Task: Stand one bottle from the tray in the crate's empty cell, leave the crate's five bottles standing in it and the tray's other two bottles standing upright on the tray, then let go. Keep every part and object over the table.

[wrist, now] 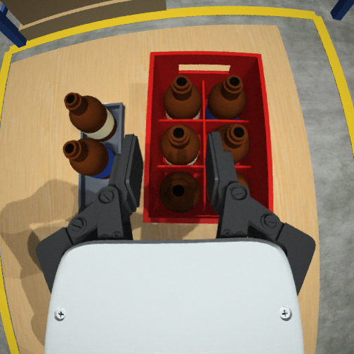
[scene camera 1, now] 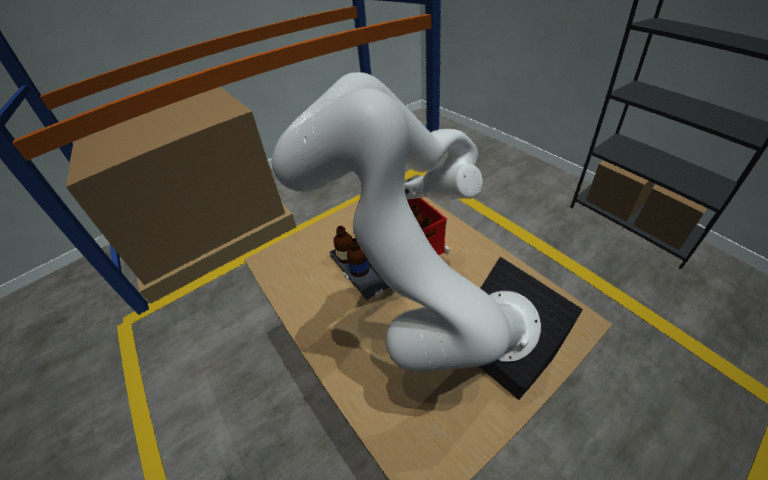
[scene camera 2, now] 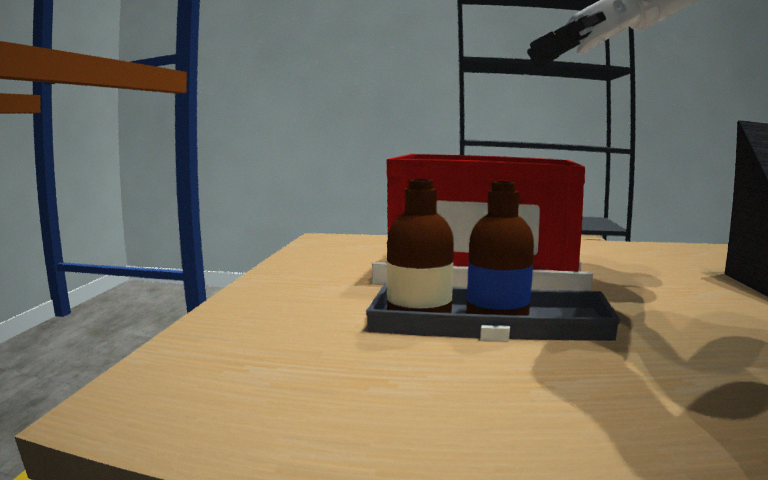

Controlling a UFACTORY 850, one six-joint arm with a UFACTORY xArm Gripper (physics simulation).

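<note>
The red crate stands upright. In the wrist view every cell shows a brown bottle. The near-left bottle stands low in its cell. The near-right bottle is mostly hidden by a finger. The dark tray holds two upright bottles, one cream-labelled and one blue-labelled. My gripper is open and empty, tilted, high above the crate's level and apart from all bottles.
The wooden table carries the crate, the tray and the arm's black base plate. White blocks touch the crate's foot and the tray's front. A blue and orange rack and a dark shelf unit stand beyond the table.
</note>
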